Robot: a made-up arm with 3 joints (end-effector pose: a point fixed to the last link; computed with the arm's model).
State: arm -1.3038 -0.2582 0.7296
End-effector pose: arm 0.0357 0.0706 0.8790 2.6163 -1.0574 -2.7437
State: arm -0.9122 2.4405 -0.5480
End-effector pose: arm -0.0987 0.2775 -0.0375 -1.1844 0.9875 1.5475
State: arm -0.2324 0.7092 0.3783
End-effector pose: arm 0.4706 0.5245 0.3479 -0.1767 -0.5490 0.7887
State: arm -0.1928 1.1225 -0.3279
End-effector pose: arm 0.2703 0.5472 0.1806 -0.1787 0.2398 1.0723
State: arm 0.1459 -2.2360 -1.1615
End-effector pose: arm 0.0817 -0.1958 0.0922 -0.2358 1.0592 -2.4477
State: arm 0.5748 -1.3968 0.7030
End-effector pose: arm 0.4038 -0.4049 0.0636 -0.6522 -0.4902 -1.0192
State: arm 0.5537 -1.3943 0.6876
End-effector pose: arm 0.4049 -0.4045 0.0690 -0.6261 -0.4876 -1.0375
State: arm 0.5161 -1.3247 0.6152
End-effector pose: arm 0.4304 -0.3889 0.0551 -0.5506 -0.4156 -1.0467
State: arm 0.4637 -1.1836 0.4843
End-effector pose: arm 0.4814 -0.3480 0.0263 -0.4442 -0.2702 -1.0166
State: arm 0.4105 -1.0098 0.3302
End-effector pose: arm 0.5385 -0.2825 -0.0015 -0.3464 -0.0966 -0.9352
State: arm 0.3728 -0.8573 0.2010
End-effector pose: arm 0.5792 -0.2143 -0.0196 -0.2793 0.0477 -0.8356
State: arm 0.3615 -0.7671 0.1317
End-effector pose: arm 0.5974 -0.1709 -0.0317 -0.2502 0.1300 -0.7669
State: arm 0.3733 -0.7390 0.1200
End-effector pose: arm 0.6008 -0.1577 -0.0429 -0.2513 0.1568 -0.7437
